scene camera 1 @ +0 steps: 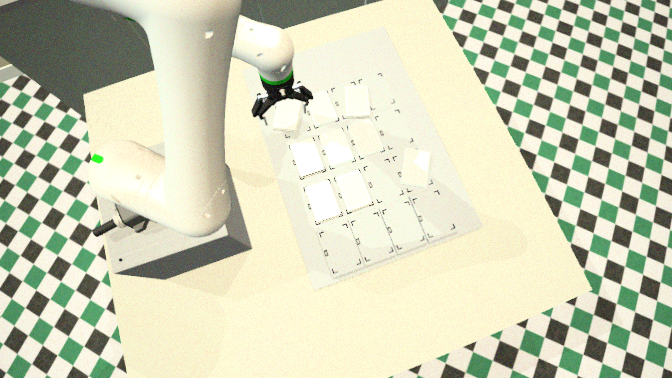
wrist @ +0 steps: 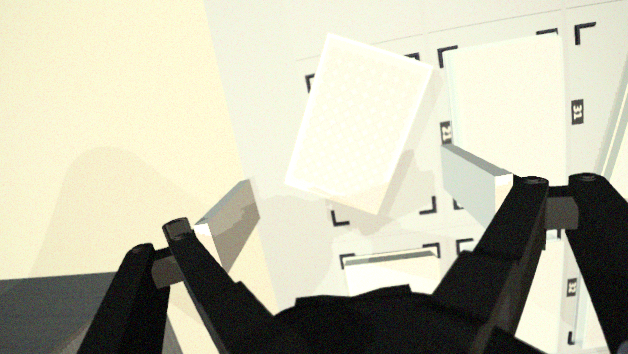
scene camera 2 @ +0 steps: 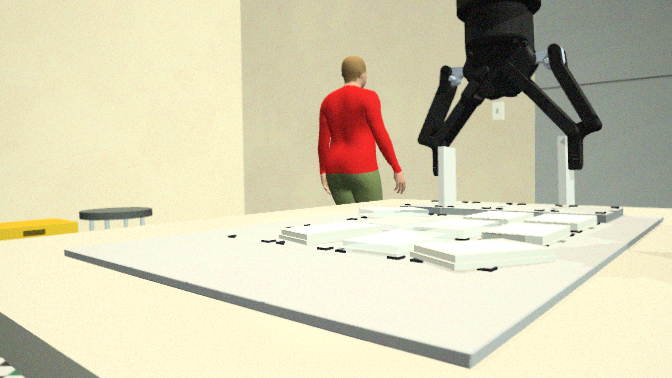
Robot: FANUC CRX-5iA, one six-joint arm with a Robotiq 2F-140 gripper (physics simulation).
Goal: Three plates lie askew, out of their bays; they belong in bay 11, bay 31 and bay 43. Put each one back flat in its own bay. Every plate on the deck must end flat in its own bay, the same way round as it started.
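Places are measured from the arm's base along level axes (x left, y down, z back), in millimetres.
Pixels of known places: gripper, between the fingertips: [scene camera 1: 284, 115] [wrist: 345, 183] [scene camera 2: 502, 205].
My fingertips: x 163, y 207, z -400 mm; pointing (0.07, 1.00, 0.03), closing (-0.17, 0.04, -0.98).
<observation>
Ahead of a thing's pixels: the offset from my fingertips to its top centre. Level surfaces: height alone.
The black gripper [scene camera 1: 284, 112] [scene camera 2: 506, 200] [wrist: 349, 165] is open and empty, above the bay 11 area. A white plate {dz -17, dx +30, dy +40 mm} [scene camera 1: 287, 116] [scene camera 2: 480, 256] [wrist: 357, 125] lies turned across bay 11, below and between the finger pads in the wrist view. It covers part of the corner marks. A second askew plate {dz -256, dx -53, dy +41 mm} [scene camera 1: 357, 101] [scene camera 2: 325, 232] lies turned at bay 31; part of its edge shows at the right of the wrist view. The third askew plate {dz -296, dx -369, dy +41 mm} [scene camera 1: 416, 167] [scene camera 2: 390, 211] lies turned over bay 43, near the far side of the deck from the robot base.
The grey deck [scene camera 1: 440, 200] [scene camera 2: 250, 300] lies on the cream table {dy +68 mm} [scene camera 1: 350, 330]. A plate {dz -132, dx -10, dy +44 mm} [scene camera 1: 323, 108] [wrist: 507, 100] sits in bay 21, beside the right finger. Several more plates sit in rows 2 and 3. A person [scene camera 2: 350, 130] stands beyond the table.
</observation>
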